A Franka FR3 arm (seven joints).
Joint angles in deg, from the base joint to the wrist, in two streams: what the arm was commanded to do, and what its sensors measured. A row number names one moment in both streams.
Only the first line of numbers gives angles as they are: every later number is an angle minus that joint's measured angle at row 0.
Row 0, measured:
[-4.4 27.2 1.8 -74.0 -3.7 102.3 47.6]
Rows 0 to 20, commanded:
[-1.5 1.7 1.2 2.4 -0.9 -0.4 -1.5]
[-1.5 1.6 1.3 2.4 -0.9 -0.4 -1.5]
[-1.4 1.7 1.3 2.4 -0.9 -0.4 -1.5]
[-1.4 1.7 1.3 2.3 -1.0 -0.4 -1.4]
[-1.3 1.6 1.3 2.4 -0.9 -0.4 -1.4]
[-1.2 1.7 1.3 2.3 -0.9 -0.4 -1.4]
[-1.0 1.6 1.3 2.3 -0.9 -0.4 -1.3]
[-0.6 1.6 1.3 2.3 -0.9 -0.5 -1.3]
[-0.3 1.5 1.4 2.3 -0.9 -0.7 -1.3]
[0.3 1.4 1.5 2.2 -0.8 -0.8 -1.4]
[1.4 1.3 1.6 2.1 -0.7 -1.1 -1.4]
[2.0 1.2 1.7 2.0 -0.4 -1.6 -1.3]
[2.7 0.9 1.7 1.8 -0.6 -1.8 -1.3]
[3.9 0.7 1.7 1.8 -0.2 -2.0 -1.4]
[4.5 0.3 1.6 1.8 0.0 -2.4 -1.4]
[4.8 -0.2 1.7 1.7 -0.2 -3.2 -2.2]
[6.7 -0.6 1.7 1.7 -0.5 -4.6 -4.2]
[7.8 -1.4 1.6 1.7 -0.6 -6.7 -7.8]
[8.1 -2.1 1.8 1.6 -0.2 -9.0 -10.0]
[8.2 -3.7 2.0 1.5 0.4 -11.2 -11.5]
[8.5 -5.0 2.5 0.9 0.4 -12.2 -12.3]
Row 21, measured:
[8.1 -1.0 1.8 1.8 0.0 -7.7 -6.9]
